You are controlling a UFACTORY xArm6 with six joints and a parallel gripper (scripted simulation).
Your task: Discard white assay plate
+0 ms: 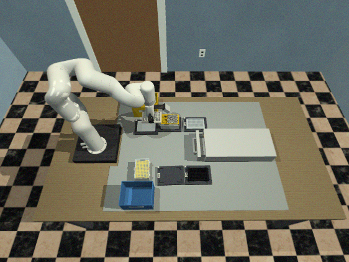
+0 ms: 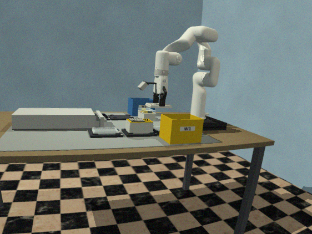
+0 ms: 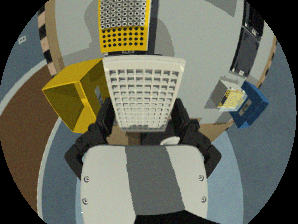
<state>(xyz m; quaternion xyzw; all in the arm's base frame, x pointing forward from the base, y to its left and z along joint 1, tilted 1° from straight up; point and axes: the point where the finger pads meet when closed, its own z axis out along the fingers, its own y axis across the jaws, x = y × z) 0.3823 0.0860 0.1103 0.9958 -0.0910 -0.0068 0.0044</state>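
My hand is 3 cm past the yellow waste bin W1, 18 cm to the right of it and 12 cm above it. Also, from my hand: dark work nest N4 (6 cm ahead, 36 cm to the right, 15 cm below); white 96-well assay plate (1 cm below); drawer (39 cm ahead, 22 cm to the right, 14 cm below).
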